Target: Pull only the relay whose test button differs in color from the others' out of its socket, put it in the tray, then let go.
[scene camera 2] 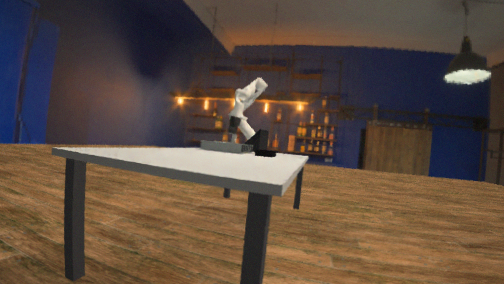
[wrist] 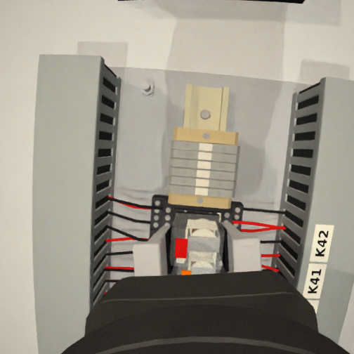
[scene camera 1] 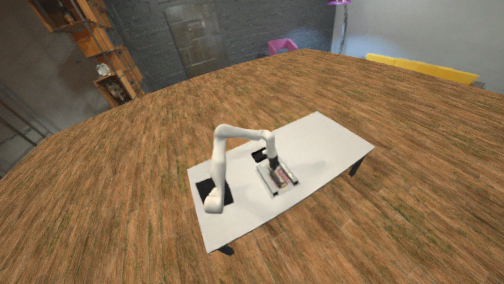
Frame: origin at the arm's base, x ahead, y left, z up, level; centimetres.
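Where they show: gripper, fingertip midpoint: [scene camera 1: 274, 169]; arm's base at its link origin: [scene camera 2: 253, 138] [scene camera 1: 217, 193].
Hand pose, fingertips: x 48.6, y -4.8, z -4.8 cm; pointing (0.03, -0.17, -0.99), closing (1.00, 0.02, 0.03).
Note:
Things, the pixels of their top centre, and the offset from my fingertips. "spot": a spot on its surface instead.
- panel at a spot on its surface: [scene camera 1: 262, 178] spot: dx -11.0, dy +1.9, dz -5.7 cm
- black tray at its top centre: [scene camera 2: 266, 150] [scene camera 1: 260, 153] dx +2.6, dy +24.2, dz -2.8 cm
My gripper [scene camera 1: 274, 169] [scene camera 2: 233, 139] [wrist: 196, 240] is shut on a clear-cased relay [wrist: 204, 244] with a red test button on its left side, seen in the wrist view. The relay looks raised a little above the black socket row [wrist: 160, 212], inside the panel [scene camera 1: 262, 178] [wrist: 145, 125]. A small orange patch shows below the red button; I cannot tell which relay it belongs to. The other relays are mostly hidden by the gripper body. The black tray [scene camera 1: 258, 155] [scene camera 2: 265, 153] is beside the panel, on the table.
Grey wire ducts [wrist: 67, 175] [wrist: 330, 175] rise along both sides of the panel. Grey terminal blocks [wrist: 182, 167] sit on the rail [wrist: 205, 100] ahead of the relay. Red and black wires run to the ducts. A black edge [wrist: 210, 1] shows at the top of the wrist view.

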